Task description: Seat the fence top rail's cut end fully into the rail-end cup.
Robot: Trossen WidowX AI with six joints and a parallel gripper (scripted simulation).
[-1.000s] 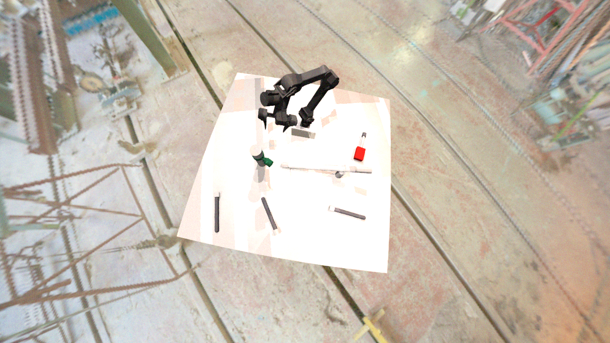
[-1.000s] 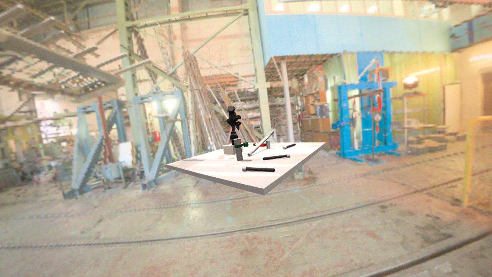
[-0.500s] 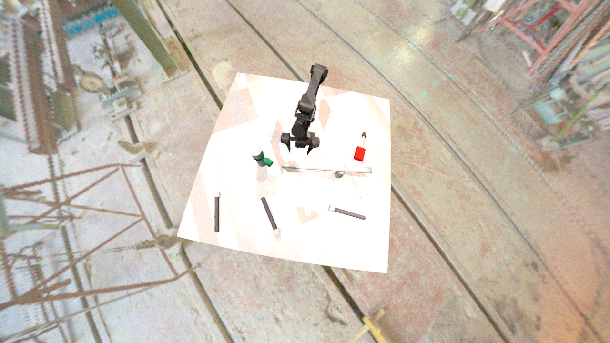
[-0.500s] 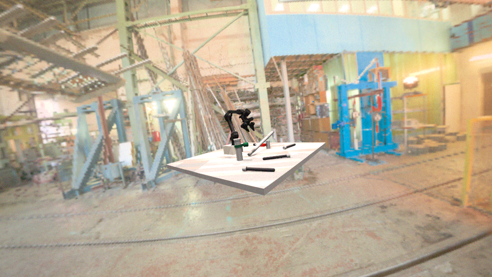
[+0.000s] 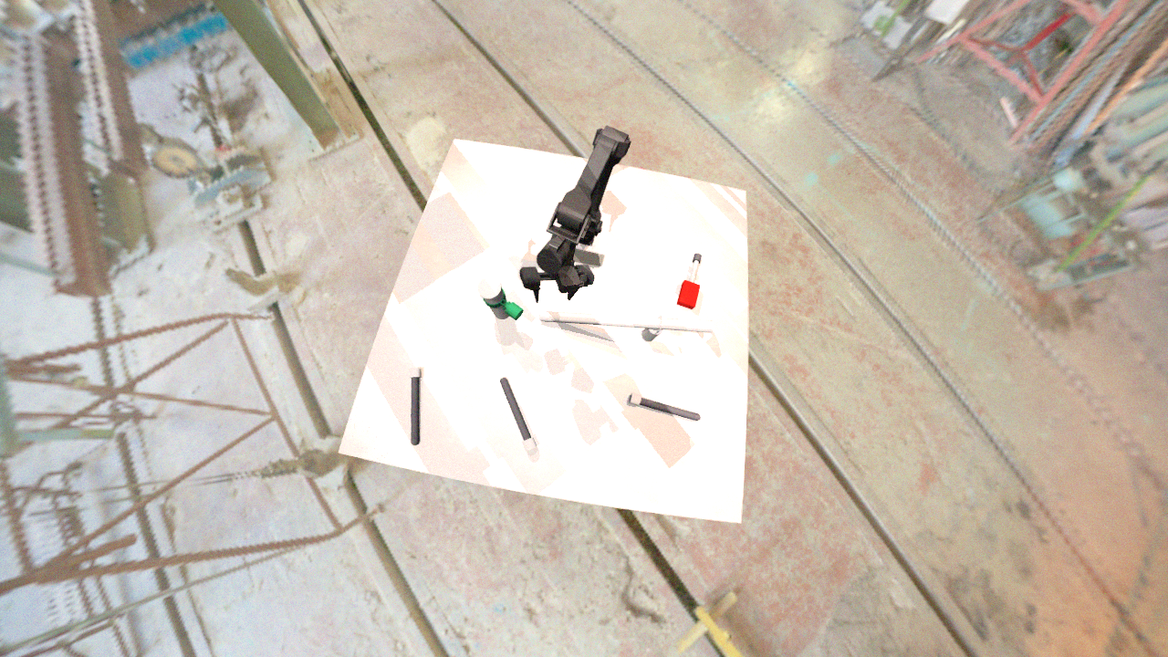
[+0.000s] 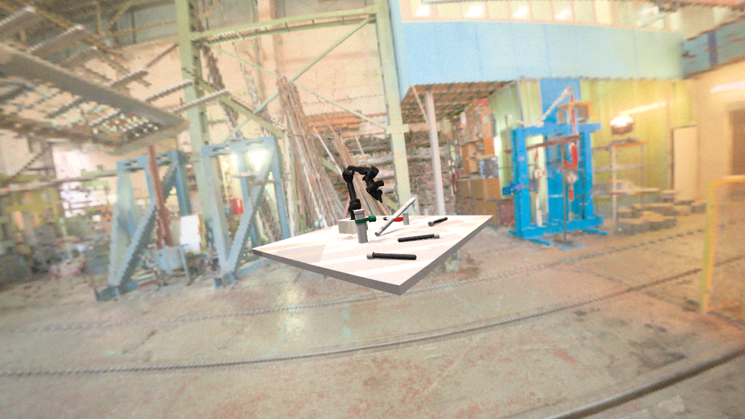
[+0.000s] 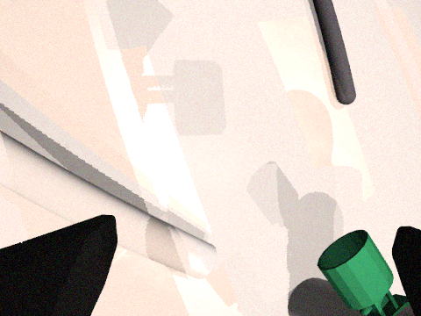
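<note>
The green rail-end cup is 2 cm ahead of my gripper tip, 13 cm to the right of it and 9 cm below it. Also, from my gripper tip: loop cap (6 cm behind, 32 cm to the left, 13 cm below).
</note>
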